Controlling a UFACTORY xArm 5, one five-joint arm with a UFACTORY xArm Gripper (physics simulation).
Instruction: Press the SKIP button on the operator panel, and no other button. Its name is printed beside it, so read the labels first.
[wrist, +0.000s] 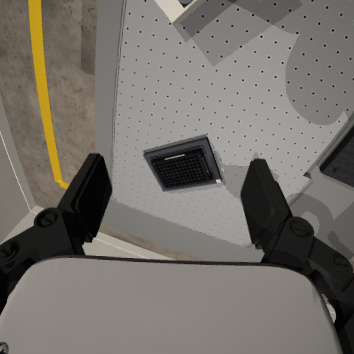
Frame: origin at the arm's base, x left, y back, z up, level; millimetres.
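Seen in the pictures: gripper, between the fingertips: (175, 173).
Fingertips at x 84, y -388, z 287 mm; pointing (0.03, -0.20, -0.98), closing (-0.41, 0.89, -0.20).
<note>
Offsets run from my fingertips to a thing's top centre. "pt": to the spot under its first point. Level surfaces: height alone.
My gripper (175, 173) is open, its two black fingers wide apart, with nothing between them. It hangs above the perforated grey table top. No SKIP label or readable button name shows in the wrist view. Part of a cream-edged box @(pt dx -55, dy -96, dz -244 mm) (173, 15) with something dark inside shows at the top edge; whether it is the operator panel I cannot tell.
A dark rectangular unit @(dx +216, dy +41, dz -271 mm) (182, 170) with a black gridded face lies on the perforated table top @(dz -297 mm) (150, 100), below and between the fingers. Part of another dark object (342, 160) shows at the right edge. A yellow floor line (41, 90) runs at the left.
</note>
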